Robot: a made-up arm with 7 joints. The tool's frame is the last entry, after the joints.
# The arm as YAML. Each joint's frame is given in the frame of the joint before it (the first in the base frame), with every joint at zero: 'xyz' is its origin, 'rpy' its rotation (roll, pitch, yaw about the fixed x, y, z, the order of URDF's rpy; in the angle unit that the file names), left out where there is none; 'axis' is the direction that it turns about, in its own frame. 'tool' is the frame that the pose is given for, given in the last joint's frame.
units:
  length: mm
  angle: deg
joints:
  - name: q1
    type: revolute
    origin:
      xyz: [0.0, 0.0, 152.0]
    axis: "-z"
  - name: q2
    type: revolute
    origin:
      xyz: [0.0, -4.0, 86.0]
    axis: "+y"
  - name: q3
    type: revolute
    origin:
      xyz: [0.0, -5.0, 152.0]
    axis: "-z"
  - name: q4
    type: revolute
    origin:
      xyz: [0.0, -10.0, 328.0]
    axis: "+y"
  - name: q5
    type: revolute
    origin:
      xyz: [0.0, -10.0, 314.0]
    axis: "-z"
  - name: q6
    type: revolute
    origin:
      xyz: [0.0, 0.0, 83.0]
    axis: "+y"
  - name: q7
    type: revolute
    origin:
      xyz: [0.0, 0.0, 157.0]
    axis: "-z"
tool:
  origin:
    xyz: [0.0, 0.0, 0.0]
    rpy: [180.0, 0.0, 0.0]
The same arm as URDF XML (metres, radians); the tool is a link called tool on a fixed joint. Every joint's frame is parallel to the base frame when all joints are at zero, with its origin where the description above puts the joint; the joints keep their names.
<robot name="arm">
  <joint name="tool_joint" type="fixed">
    <parent link="link7"/>
    <child link="tool"/>
    <origin xyz="0.0000 0.0000 0.0000" rpy="3.1416 0.0000 0.0000"/>
  </joint>
  <joint name="q7" type="continuous">
    <parent link="link6"/>
    <child link="link7"/>
    <origin xyz="0.0000 0.0000 0.1570" rpy="0.0000 0.0000 0.0000"/>
    <axis xyz="0 0 -1"/>
  </joint>
  <joint name="q6" type="continuous">
    <parent link="link5"/>
    <child link="link6"/>
    <origin xyz="0.0000 0.0000 0.0830" rpy="0.0000 0.0000 0.0000"/>
    <axis xyz="0 1 0"/>
  </joint>
  <joint name="q5" type="continuous">
    <parent link="link4"/>
    <child link="link5"/>
    <origin xyz="0.0000 -0.0100 0.3140" rpy="0.0000 0.0000 0.0000"/>
    <axis xyz="0 0 -1"/>
  </joint>
  <joint name="q4" type="continuous">
    <parent link="link3"/>
    <child link="link4"/>
    <origin xyz="0.0000 -0.0100 0.3280" rpy="0.0000 0.0000 0.0000"/>
    <axis xyz="0 1 0"/>
  </joint>
  <joint name="q3" type="continuous">
    <parent link="link2"/>
    <child link="link3"/>
    <origin xyz="0.0000 -0.0050 0.1520" rpy="0.0000 0.0000 0.0000"/>
    <axis xyz="0 0 -1"/>
  </joint>
  <joint name="q2" type="continuous">
    <parent link="link1"/>
    <child link="link2"/>
    <origin xyz="0.0000 -0.0040 0.0860" rpy="0.0000 0.0000 0.0000"/>
    <axis xyz="0 1 0"/>
  </joint>
  <joint name="q1" type="continuous">
    <parent link="base_link"/>
    <child link="link1"/>
    <origin xyz="0.0000 0.0000 0.1520" rpy="0.0000 0.0000 0.0000"/>
    <axis xyz="0 0 -1"/>
  </joint>
  <link name="base_link"/>
  <link name="link1"/>
  <link name="link2"/>
  <link name="link3"/>
  <link name="link4"/>
  <link name="link5"/>
  <link name="link6"/>
  <link name="link7"/>
  <link name="tool"/>
</robot>

